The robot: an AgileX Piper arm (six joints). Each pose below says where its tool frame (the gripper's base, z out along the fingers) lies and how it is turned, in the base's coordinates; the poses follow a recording.
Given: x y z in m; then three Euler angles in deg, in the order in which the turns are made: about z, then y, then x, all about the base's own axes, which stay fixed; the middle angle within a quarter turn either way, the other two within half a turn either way.
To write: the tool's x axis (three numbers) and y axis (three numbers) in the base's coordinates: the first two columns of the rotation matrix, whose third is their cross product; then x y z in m. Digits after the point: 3 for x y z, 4 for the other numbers.
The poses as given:
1: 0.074 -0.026 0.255 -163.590 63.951 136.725
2: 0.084 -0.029 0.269 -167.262 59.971 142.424
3: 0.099 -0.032 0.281 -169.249 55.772 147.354
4: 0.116 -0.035 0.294 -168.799 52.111 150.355
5: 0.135 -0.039 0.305 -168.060 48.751 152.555
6: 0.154 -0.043 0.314 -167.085 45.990 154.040
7: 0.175 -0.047 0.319 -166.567 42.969 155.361
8: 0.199 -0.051 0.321 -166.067 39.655 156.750
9: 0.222 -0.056 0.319 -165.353 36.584 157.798
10: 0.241 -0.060 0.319 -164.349 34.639 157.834
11: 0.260 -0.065 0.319 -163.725 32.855 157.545
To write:
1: -0.4213 -0.3851 -0.8211 0.1241 0.8724 -0.4728 0.074 -0.026 0.255
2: -0.4881 -0.3402 -0.8037 0.1103 0.8895 -0.4435 0.084 -0.029 0.269
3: -0.5526 -0.2811 -0.7846 0.1049 0.9104 -0.4001 0.099 -0.032 0.281
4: -0.6024 -0.2141 -0.7689 0.1193 0.9284 -0.3520 0.116 -0.035 0.294
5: -0.6451 -0.1554 -0.7482 0.1364 0.9399 -0.3129 0.135 -0.039 0.305
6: -0.6772 -0.1059 -0.7281 0.1553 0.9467 -0.2821 0.154 -0.043 0.314
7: -0.7117 -0.0652 -0.6994 0.1700 0.9501 -0.2616 0.175 -0.047 0.319
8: -0.7472 -0.0233 -0.6641 0.1854 0.9524 -0.2419 0.199 -0.051 0.321
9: -0.7769 0.0162 -0.6294 0.2030 0.9527 -0.2261 0.222 -0.056 0.319
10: -0.7922 0.0433 -0.6087 0.2220 0.9496 -0.2213 0.241 -0.060 0.319
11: -0.8064 0.0601 -0.5883 0.2354 0.9452 -0.2261 0.260 -0.065 0.319
